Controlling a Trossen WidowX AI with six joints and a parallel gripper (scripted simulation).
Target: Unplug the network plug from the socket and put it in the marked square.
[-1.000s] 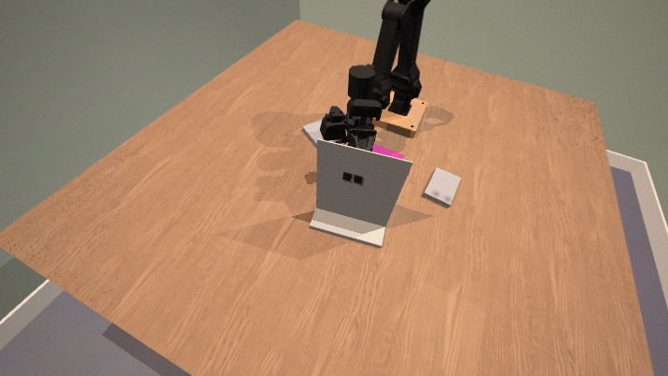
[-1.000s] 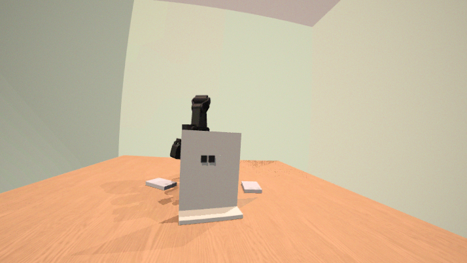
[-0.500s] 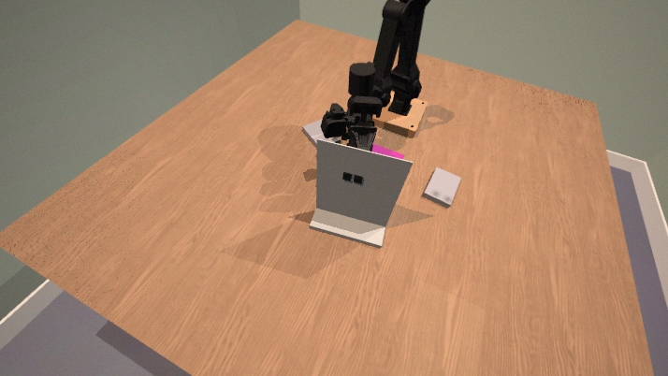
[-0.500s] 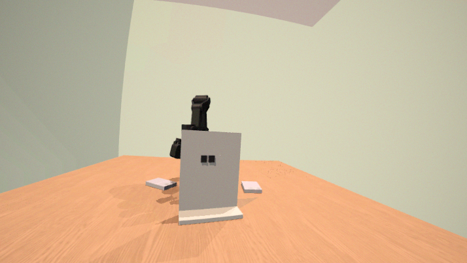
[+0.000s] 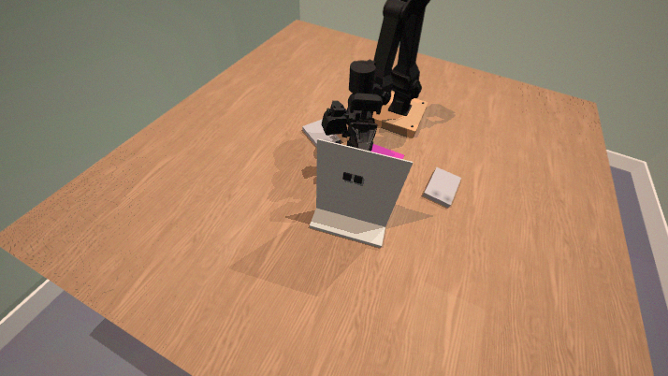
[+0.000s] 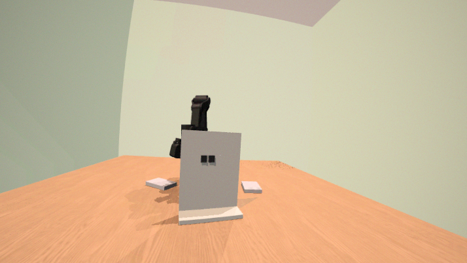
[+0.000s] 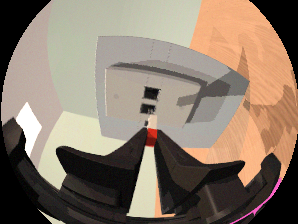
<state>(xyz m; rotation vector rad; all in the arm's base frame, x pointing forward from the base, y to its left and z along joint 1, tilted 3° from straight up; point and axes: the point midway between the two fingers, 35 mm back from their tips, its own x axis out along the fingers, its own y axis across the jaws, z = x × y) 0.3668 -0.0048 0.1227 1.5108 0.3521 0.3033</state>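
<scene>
Now: the square 160 mm behind my gripper tip, 10 mm to the left of it and 150 mm below it. Round my gripper tip: plug: right at my gripper tip; then panel: 60 mm ahead, 10 mm to the left, 50 mm below.
</scene>
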